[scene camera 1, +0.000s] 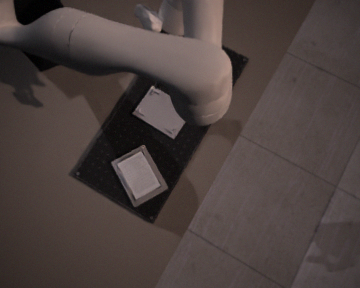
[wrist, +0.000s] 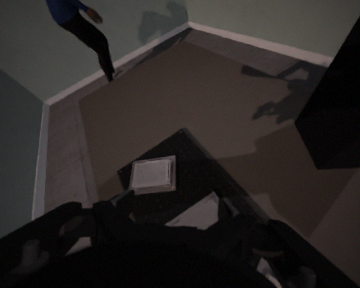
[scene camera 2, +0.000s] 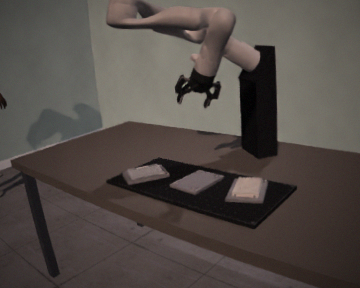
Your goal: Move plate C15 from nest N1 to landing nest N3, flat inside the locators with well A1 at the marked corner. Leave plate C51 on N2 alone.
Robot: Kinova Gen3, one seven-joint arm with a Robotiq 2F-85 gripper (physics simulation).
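A pale plate lies in an end nest. A cream plate lies in the other end nest, which the arm hides in scene camera 1. The middle nest is bare, with locators at its corners; the arm or gripper covers part of it in scene camera 1 and the wrist view. Plate labels and the marked corner are not readable. My gripper is open and empty, high above the table; the arm hides its fingers in scene camera 1.
The nests stand on a black perforated board on a brown table. The black robot pedestal stands behind the board. A person stands beyond the table.
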